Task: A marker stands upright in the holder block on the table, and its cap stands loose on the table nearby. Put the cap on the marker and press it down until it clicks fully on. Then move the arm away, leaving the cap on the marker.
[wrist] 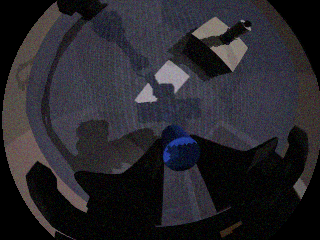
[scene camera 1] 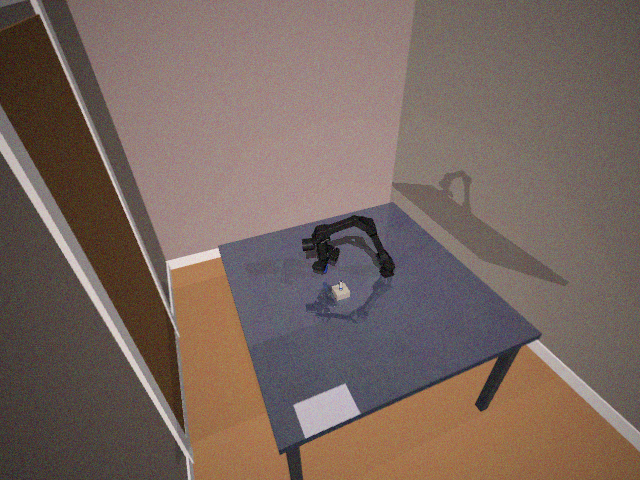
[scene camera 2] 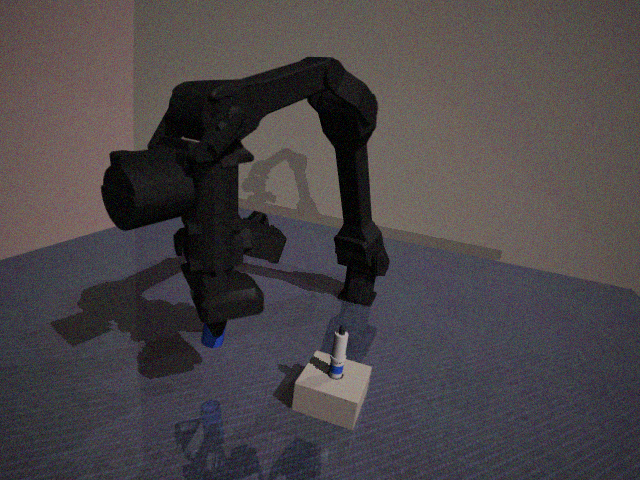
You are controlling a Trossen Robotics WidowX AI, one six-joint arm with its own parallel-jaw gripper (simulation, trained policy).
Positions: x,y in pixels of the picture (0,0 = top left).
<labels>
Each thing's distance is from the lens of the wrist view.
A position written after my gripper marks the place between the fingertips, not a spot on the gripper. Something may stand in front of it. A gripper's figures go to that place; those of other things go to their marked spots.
my gripper (wrist: 175,141): 10 cm
blue cap (wrist: 180,152): 7 cm
</labels>
